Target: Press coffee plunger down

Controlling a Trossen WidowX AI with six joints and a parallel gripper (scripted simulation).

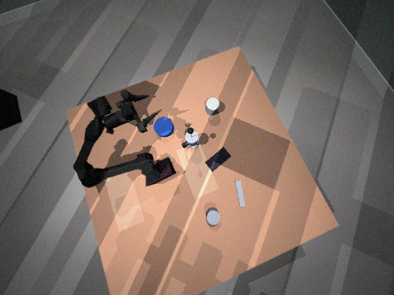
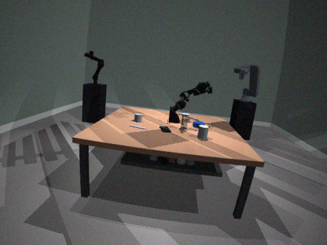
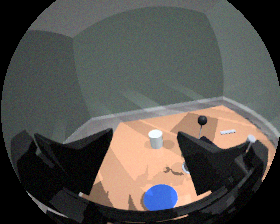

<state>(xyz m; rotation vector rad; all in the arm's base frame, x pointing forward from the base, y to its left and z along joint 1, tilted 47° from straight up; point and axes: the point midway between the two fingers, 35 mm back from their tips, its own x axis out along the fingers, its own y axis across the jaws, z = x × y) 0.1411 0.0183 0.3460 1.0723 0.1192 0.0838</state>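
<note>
Now: gripper tip 21 cm above the coffee press, 16 cm to the left of it and 9 cm short of it. The rest, counted from my gripper tip: pale thin bar: 56 cm to the right, 34 cm below, 23 cm ahead; blue round box: 32 cm below, 3 cm behind.
</note>
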